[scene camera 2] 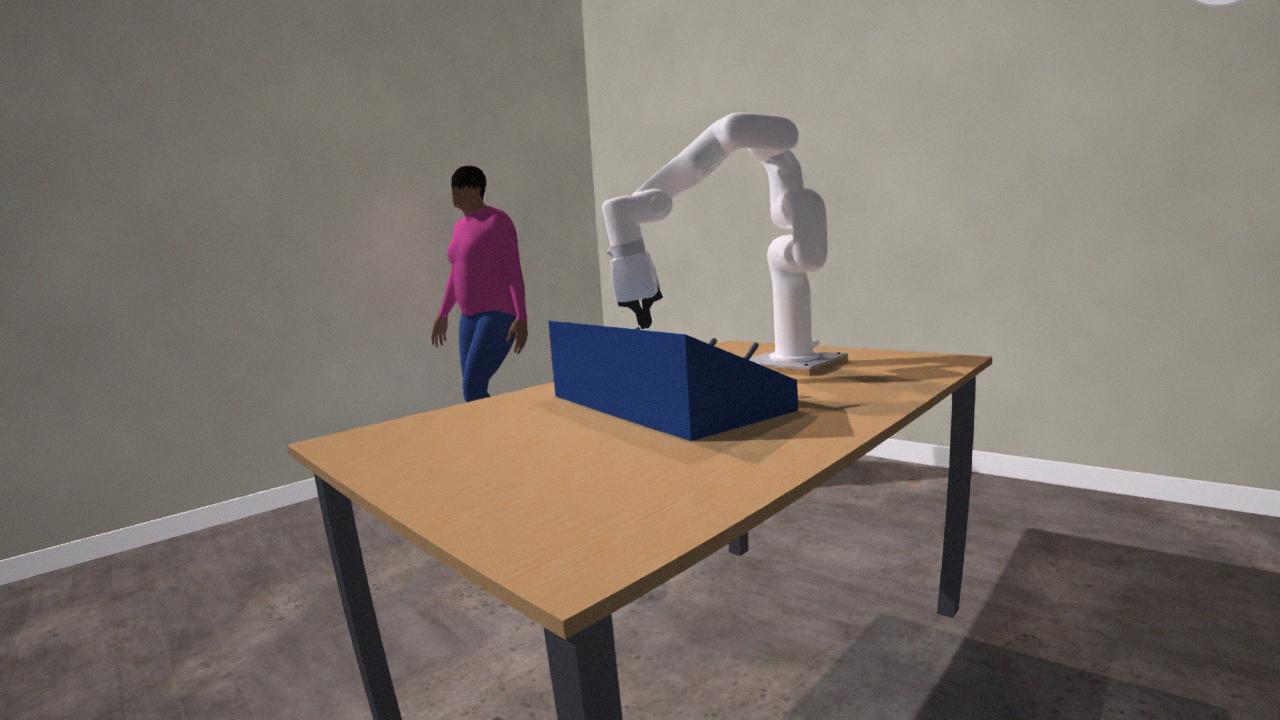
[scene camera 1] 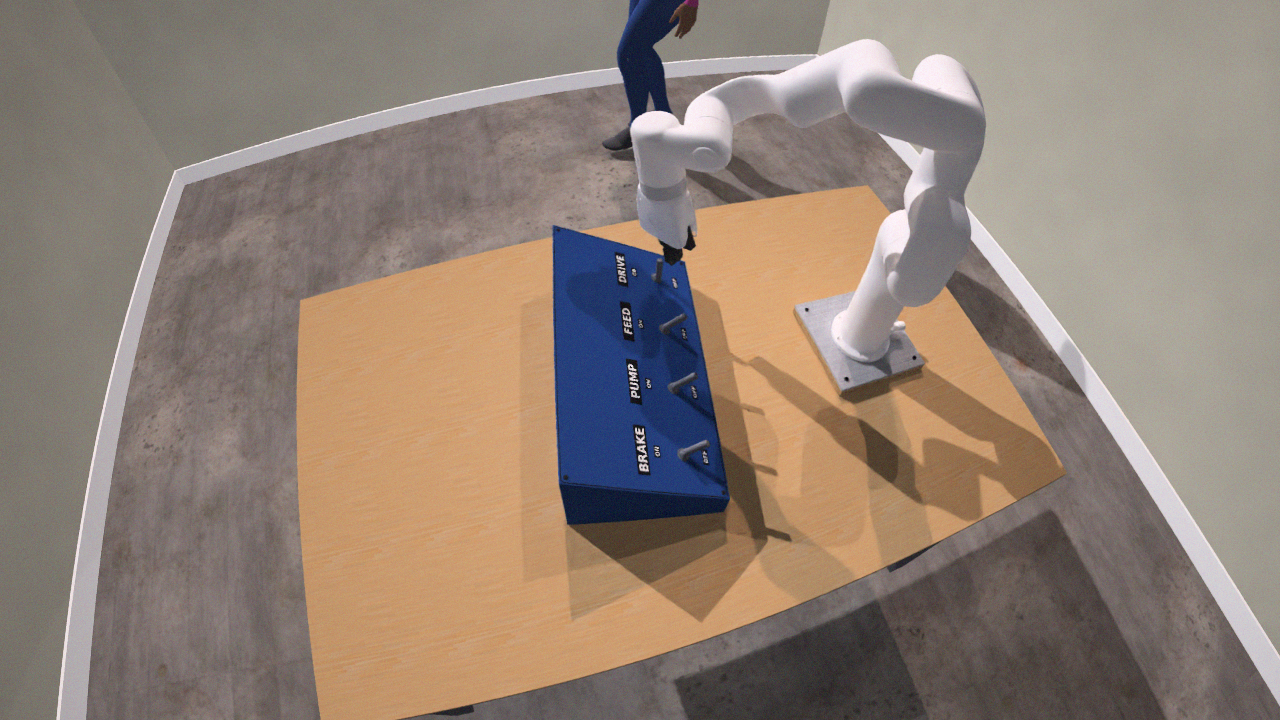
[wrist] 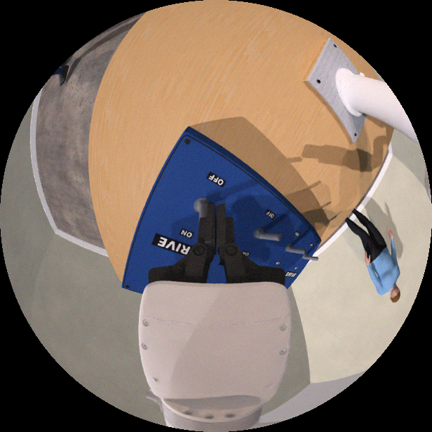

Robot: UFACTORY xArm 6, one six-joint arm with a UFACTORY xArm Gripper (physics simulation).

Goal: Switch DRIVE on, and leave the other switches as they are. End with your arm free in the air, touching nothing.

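Places are measured from the arm's base along level axes (x down, y left, z ahead), in centimetres.
Where they show: gripper, fingertip midpoint: (scene camera 2: 646, 327) (scene camera 1: 674, 259); arm's base, link origin: (scene camera 2: 794, 357) (scene camera 1: 860, 336).
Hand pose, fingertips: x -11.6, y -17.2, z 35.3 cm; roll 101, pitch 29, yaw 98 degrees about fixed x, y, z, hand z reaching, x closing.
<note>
Things, the pixels of their centre, and the offset from my fingertips. Level surfaces: height alone.
- blue switch panel, body centre: (scene camera 1: 626, 369) (scene camera 2: 658, 374) dx +7.5, dy +16.3, dz +12.9 cm
- DRIVE lever, body centre: (scene camera 1: 659, 268) dx +2.0, dy -0.2, dz +2.6 cm
- FEED lever, body centre: (scene camera 1: 675, 321) dx +2.6, dy +11.8, dz +3.3 cm
- PUMP lever, body centre: (scene camera 1: 685, 380) dx +2.6, dy +23.7, dz +5.2 cm
- BRAKE lever, body centre: (scene camera 1: 695, 448) (scene camera 2: 750, 352) dx +2.6, dy +35.5, dz +7.2 cm
- wooden table, surface height: dx +13.7 cm
The blue switch panel (scene camera 1: 599, 402) (scene camera 2: 617, 376) (wrist: 165, 200) carries DRIVE, FEED, PUMP and BRAKE. The DRIVE lever (scene camera 1: 658, 270) (wrist: 201, 207) leans toward its ON mark, unlike the others. The FEED lever (scene camera 1: 673, 323) (wrist: 268, 235), PUMP lever (scene camera 1: 682, 383) and BRAKE lever (scene camera 1: 693, 450) lean toward OFF. My gripper (scene camera 1: 672, 258) (scene camera 2: 644, 325) (wrist: 216, 213) is shut and empty. Its black fingertips are close beside the DRIVE lever's upper end and overlap part of it in the wrist view; whether they touch it I cannot tell.
The panel stands on a wooden table (scene camera 1: 402, 402) (scene camera 2: 537, 483) (wrist: 150, 75). My arm's base plate (scene camera 1: 819, 335) (scene camera 2: 819, 365) (wrist: 325, 65) is on the OFF side of the panel. A person in pink (scene camera 2: 486, 259) stands beyond the table; a person in blue (wrist: 382, 265) shows in the wrist view.
</note>
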